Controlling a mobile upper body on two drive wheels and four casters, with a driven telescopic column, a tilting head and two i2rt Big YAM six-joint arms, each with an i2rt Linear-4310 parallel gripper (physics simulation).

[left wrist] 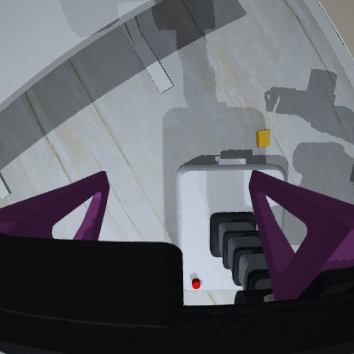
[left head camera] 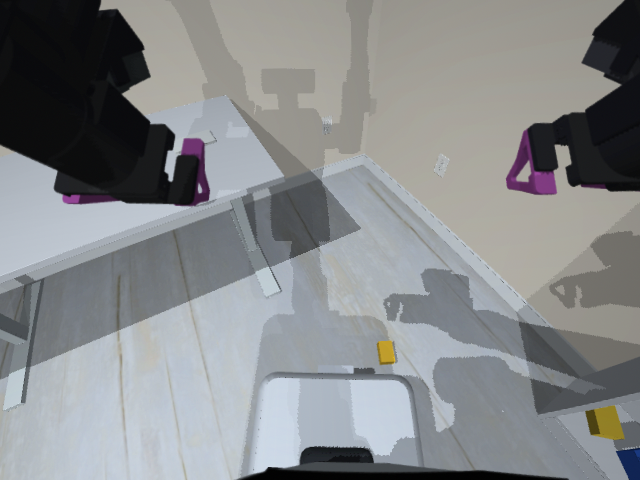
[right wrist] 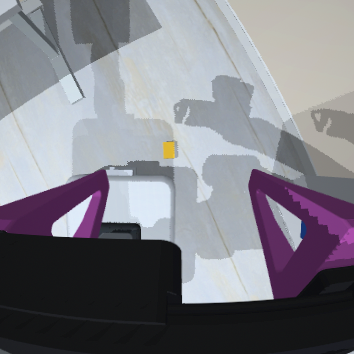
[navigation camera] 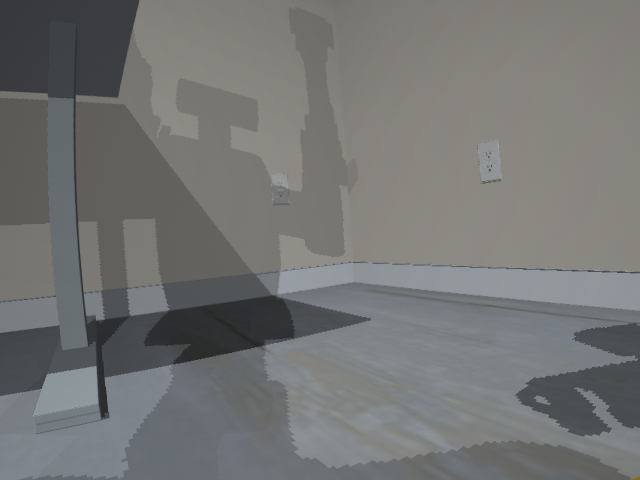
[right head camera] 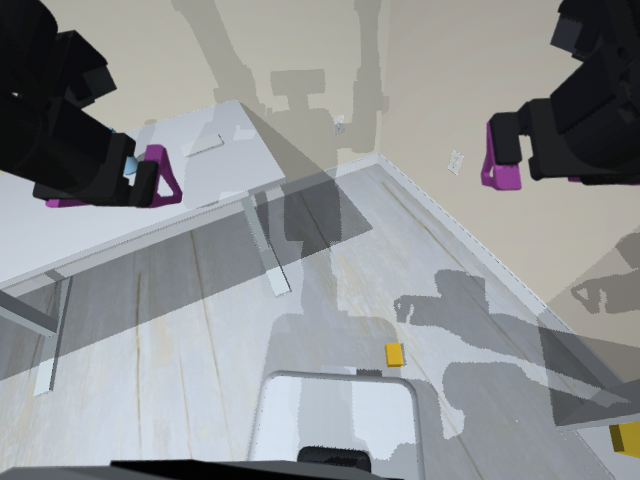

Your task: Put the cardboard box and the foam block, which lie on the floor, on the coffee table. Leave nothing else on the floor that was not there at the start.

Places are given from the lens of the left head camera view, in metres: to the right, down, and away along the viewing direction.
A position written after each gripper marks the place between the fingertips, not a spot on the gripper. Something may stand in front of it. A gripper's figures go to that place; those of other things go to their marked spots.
left gripper [left head camera: 170,194]: -0.18, -0.06, 0.32
right gripper [left head camera: 544,182]: 0.28, -0.07, 0.30
grey desk [left head camera: 47,230]: -0.79, -0.03, 0.70
